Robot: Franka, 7 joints.
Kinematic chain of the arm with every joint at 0, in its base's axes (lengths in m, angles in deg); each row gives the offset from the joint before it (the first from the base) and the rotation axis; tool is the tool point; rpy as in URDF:
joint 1: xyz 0 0 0.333 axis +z
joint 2: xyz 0 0 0 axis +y
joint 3: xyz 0 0 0.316 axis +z
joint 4: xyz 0.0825 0 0 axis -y
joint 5: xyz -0.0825 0 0.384 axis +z
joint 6: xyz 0 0 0 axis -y
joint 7: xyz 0.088 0 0 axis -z
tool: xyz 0 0 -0.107 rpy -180 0 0
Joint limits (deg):
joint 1: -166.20..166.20
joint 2: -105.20..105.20
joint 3: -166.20..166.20
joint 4: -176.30..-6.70
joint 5: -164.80..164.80
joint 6: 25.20..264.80
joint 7: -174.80..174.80
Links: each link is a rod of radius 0.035 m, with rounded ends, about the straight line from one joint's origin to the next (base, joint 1, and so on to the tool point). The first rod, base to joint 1, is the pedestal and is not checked.
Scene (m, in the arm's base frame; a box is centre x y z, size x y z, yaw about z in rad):
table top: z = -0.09
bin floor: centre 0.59 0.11 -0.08 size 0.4 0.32 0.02 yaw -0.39
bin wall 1: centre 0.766 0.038 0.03 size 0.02 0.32 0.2 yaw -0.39
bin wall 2: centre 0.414 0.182 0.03 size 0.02 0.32 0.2 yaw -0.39
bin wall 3: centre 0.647 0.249 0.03 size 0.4 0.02 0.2 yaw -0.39
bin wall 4: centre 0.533 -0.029 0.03 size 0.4 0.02 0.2 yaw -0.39
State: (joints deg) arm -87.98 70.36 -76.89 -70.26 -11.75 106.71 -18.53
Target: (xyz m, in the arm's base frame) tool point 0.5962 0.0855 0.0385
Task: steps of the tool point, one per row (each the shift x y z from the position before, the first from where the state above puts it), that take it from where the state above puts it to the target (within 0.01 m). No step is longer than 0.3 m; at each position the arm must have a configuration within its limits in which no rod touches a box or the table.
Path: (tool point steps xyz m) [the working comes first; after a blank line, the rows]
Joints at the target: 0.72 59.01 7.55 -83.28 2.30 97.22 -18.53
Straight joint move there: touches bin wall 1, bin wall 4.

1: 0.1887 -0.1179 -0.0848
2: 0.2513 -0.0508 -0.0672
3: 0.2753 0.0526 -0.0399
4: 0.2414 0.1671 -0.0080
5: 0.1476 0.2582 0.0222
6: 0.0131 0.2943 0.0460
7: 0.0108 0.0006 -0.1106
8: -0.0108 -0.0005 -0.1142

